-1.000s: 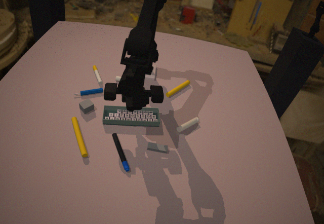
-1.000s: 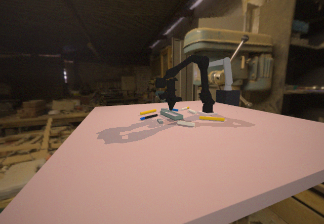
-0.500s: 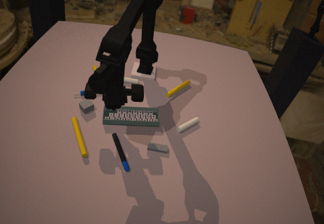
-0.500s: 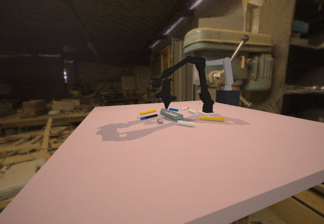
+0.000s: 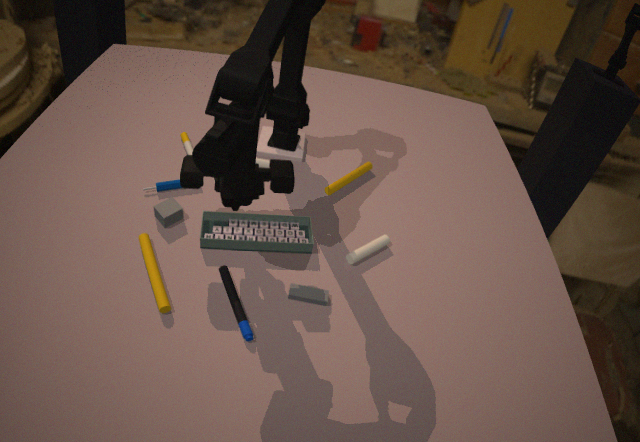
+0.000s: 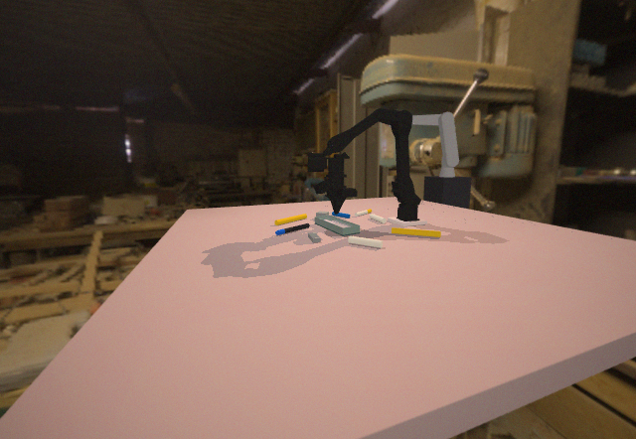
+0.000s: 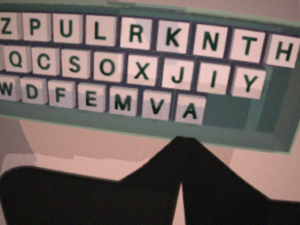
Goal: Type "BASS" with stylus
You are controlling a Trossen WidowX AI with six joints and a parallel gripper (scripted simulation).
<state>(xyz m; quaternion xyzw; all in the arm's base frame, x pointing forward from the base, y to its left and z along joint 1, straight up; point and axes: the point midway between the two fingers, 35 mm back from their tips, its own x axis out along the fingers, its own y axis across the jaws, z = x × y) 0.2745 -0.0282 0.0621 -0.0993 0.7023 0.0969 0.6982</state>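
Right now the blue stylus is 4 cm behind my gripper tip, 17 cm to the right of it and 3 cm below it. The rest, counted from my gripper tip: grey wedge (11 cm ahead, 16 cm to the left, 4 cm below); yellow rod (16 cm ahead, 10 cm to the right, 3 cm below); grey cube (2 cm ahead, 12 cm to the right, 3 cm below).
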